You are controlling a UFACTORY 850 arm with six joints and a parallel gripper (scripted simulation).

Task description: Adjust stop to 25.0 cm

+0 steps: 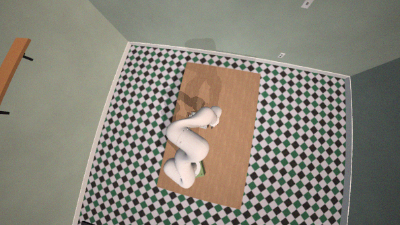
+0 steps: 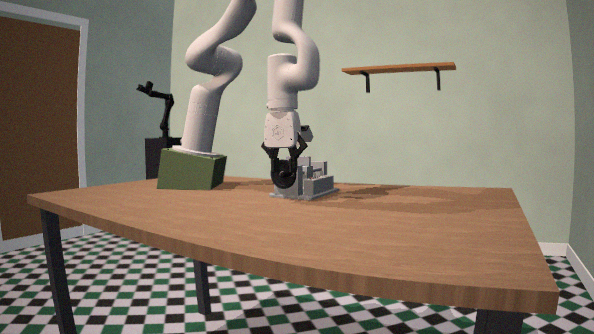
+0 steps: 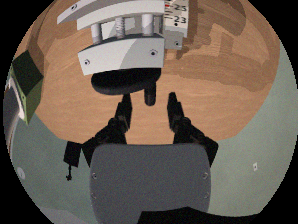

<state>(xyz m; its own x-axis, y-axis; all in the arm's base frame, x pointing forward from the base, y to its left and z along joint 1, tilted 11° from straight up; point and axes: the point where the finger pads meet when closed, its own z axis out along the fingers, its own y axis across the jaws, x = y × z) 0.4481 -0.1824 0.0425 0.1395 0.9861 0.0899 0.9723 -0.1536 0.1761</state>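
My hand is 2 cm to the right of the handwheel and 3 cm above it.
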